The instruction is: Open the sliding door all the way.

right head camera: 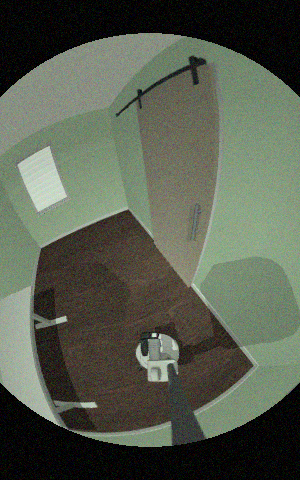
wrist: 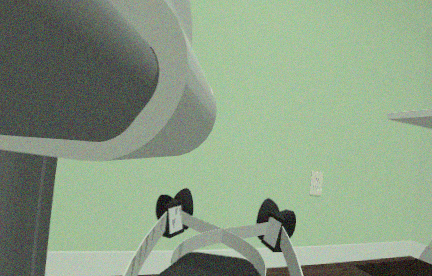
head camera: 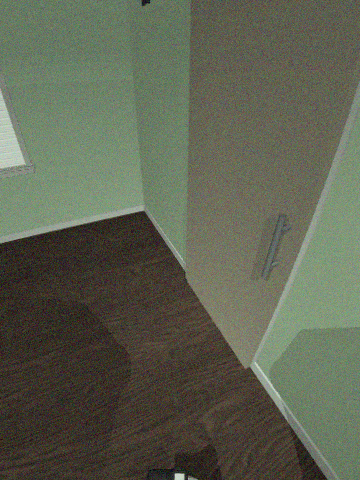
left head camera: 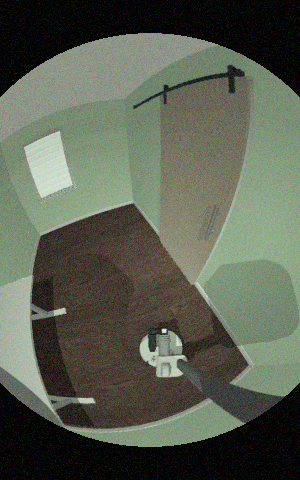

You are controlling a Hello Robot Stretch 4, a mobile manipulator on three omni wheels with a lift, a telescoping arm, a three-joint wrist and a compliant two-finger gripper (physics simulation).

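Places are measured from the robot's base along level axes (x ahead, y left, z up), in millimetres.
Pixels of known places: gripper, fingertip midpoint: (right head camera: pixel 145 371) (wrist: pixel 225 209) (left head camera: pixel 152 367).
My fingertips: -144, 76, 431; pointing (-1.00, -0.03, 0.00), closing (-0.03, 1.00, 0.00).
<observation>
For each thing: its top centre in the pictures, then the offset to it from my fingertips, as dx, dy, dz. "*": a spot on its surface instead. Level surfaces: height alone.
- grey vertical bar handle at a spot on its surface: (head camera: pixel 273 247) (right head camera: pixel 194 221) (left head camera: pixel 211 222) * +919, -413, +569
- dark wood floor at its surface level: dz -458
- outlet at its top centre: (wrist: pixel 317 171) -1119, +386, -1
The brown sliding door (head camera: pixel 240 125) (left head camera: pixel 200 145) (right head camera: pixel 177 145) stands upright along the green wall, hung from a dark overhead rail (left head camera: pixel 195 81) (right head camera: pixel 165 80). No gap shows at its right edge, beside the pale trim. A grey vertical bar handle (head camera: pixel 273 247) (left head camera: pixel 212 222) (right head camera: pixel 195 221) is on its right part, at about mid to lower height. My gripper (wrist: pixel 225 209) is open and empty in the wrist view, its two dark fingertips well apart in front of a green wall. It is away from the handle, and neither door nor handle shows in the wrist view.
My round white base (left head camera: pixel 146 348) (right head camera: pixel 141 356) stands on the dark wood floor (head camera: pixel 150 400), with the door ahead and to the right. A window (head camera: pixel 9 140) (left head camera: pixel 49 165) (right head camera: pixel 42 180) is on the left wall. In the wrist view, an outlet (wrist: pixel 316 183) and a pale ledge (wrist: pixel 412 116) show.
</observation>
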